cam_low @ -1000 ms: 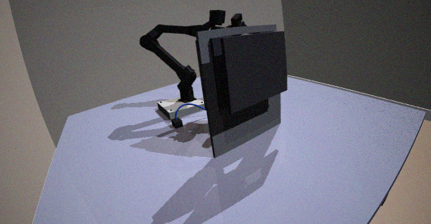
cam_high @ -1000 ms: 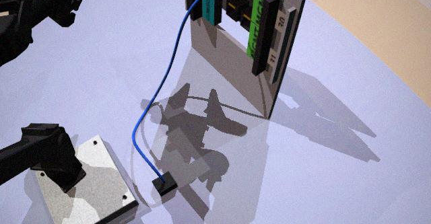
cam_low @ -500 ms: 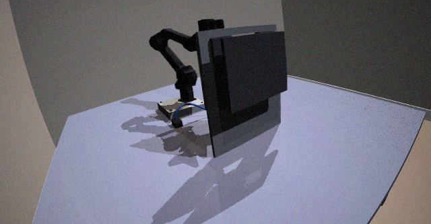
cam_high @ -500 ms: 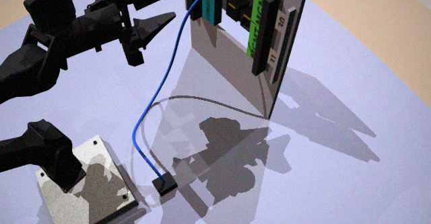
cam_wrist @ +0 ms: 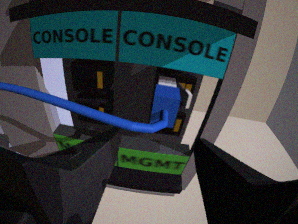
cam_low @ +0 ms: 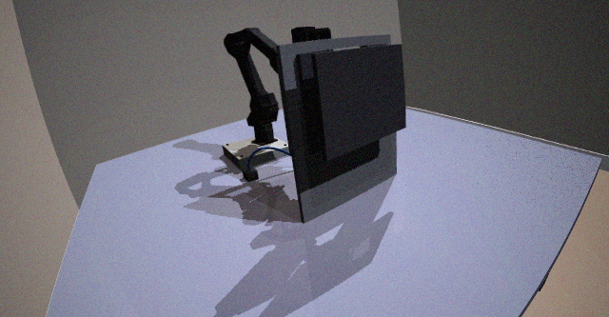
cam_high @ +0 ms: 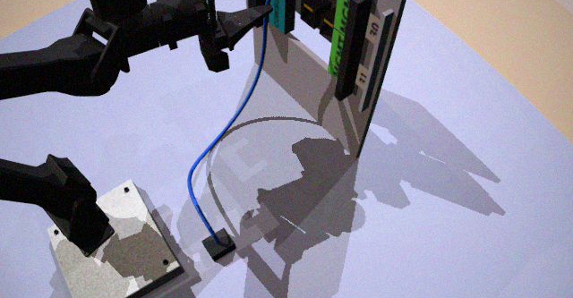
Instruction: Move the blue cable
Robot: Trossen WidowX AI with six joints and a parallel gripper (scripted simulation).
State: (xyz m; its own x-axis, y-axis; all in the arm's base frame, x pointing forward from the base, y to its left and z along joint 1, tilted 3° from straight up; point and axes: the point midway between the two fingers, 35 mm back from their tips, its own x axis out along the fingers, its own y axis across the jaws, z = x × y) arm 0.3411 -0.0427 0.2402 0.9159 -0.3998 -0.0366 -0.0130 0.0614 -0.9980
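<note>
Now: gripper tip 60 mm short of the blue plug, 10 mm to the left of it and 10 mm below it. Also, from my gripper tip: black anchor block 230 mm behind, 110 mm to the right, 260 mm below.
</note>
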